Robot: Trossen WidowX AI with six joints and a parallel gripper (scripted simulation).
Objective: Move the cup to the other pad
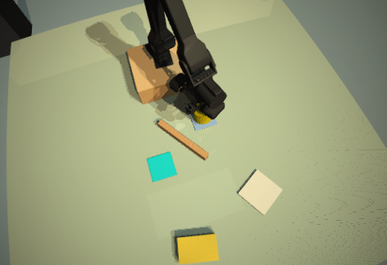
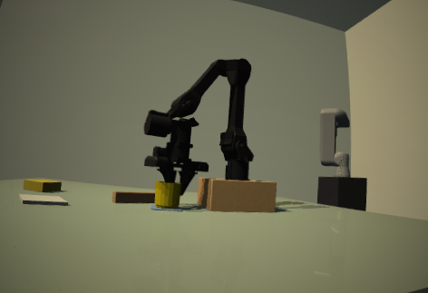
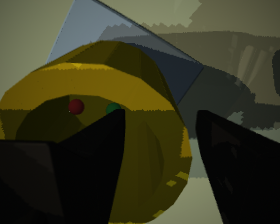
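The yellow cup lies 2 cm ahead of my gripper tip and 1 cm to the left of it. Also, from my gripper tip: green marble (2 cm ahead, 2 cm to the left, 2 cm below); then pale blue pad (2 cm ahead, 1 cm to the left, 4 cm below); then red marble (4 cm ahead, 3 cm to the left, 2 cm below).
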